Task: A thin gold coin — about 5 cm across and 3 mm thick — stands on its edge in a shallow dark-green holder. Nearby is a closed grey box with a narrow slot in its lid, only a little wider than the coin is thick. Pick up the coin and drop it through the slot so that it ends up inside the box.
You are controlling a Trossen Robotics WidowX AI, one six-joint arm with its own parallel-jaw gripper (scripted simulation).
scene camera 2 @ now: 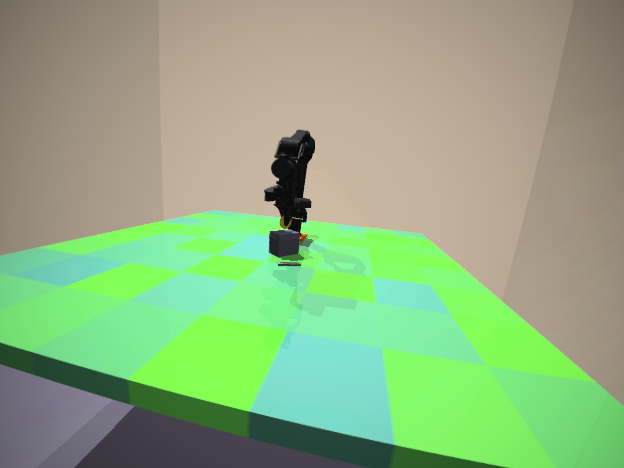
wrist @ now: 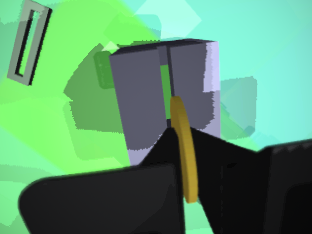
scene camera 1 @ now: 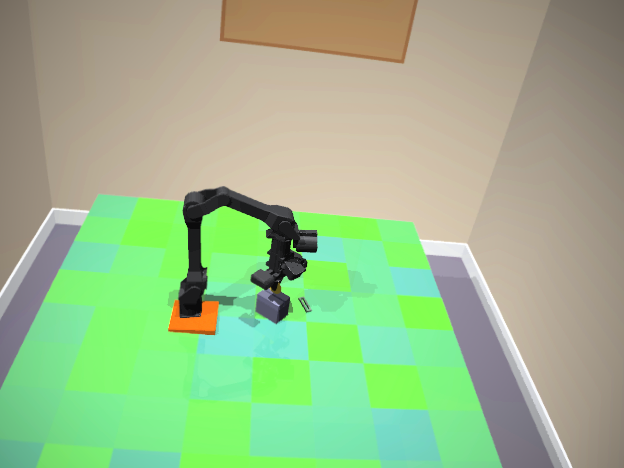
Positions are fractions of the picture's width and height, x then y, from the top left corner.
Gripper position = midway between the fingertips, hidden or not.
Note:
My gripper (scene camera 2: 0.46, 0.48) holds a gold coin (wrist: 0.58, 0.51).
My gripper shows as well in the wrist view (wrist: 0.57, 0.58).

